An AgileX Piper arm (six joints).
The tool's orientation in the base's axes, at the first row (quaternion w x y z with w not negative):
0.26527, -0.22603, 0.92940, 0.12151
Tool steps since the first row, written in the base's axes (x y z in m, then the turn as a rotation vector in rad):
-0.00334, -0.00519, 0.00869, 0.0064, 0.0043, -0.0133
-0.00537, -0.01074, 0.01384, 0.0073, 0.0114, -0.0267
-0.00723, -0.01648, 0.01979, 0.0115, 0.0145, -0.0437
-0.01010, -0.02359, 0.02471, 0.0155, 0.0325, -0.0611
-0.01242, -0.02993, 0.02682, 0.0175, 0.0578, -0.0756
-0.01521, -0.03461, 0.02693, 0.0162, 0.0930, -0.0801
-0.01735, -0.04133, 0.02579, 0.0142, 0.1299, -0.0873
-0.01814, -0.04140, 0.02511, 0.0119, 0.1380, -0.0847
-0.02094, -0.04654, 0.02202, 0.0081, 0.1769, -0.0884
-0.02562, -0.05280, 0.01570, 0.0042, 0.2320, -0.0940
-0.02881, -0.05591, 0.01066, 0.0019, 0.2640, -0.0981
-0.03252, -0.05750, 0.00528, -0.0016, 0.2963, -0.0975
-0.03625, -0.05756, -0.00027, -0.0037, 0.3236, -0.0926
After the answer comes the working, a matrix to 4 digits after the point.
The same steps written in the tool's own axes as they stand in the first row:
-0.00039, -0.00197, -0.01047, 0.0009, -0.0008, 0.0153
0.00030, -0.00526, -0.01755, 0.0051, 0.0035, 0.0293
0.00049, -0.00871, -0.02529, 0.0101, 0.0024, 0.0463
0.00250, -0.01297, -0.03309, 0.0102, 0.0142, 0.0687
0.00535, -0.01713, -0.03804, 0.0076, 0.0337, 0.0904
0.00907, -0.01983, -0.04098, -0.0014, 0.0644, 0.1057
0.01370, -0.02475, -0.04329, -0.0091, 0.0967, 0.1236
0.01470, -0.02450, -0.04310, -0.0117, 0.1051, 0.1232
0.02034, -0.02793, -0.04354, -0.0206, 0.1403, 0.1381
0.02957, -0.03177, -0.04251, -0.0342, 0.1894, 0.1601
0.03586, -0.03346, -0.04080, -0.0416, 0.2179, 0.1735
0.04218, -0.03361, -0.03851, -0.0507, 0.2477, 0.1827
0.04807, -0.03244, -0.03556, -0.0615, 0.2730, 0.1871

The tool's axes in the first row as the columns of a matrix, in the base's axes (rounded; the answer above uses it unrounded):
-0.7571, -0.4846, 0.4382
-0.3557, 0.8683, 0.3458
-0.5480, 0.1059, -0.8297

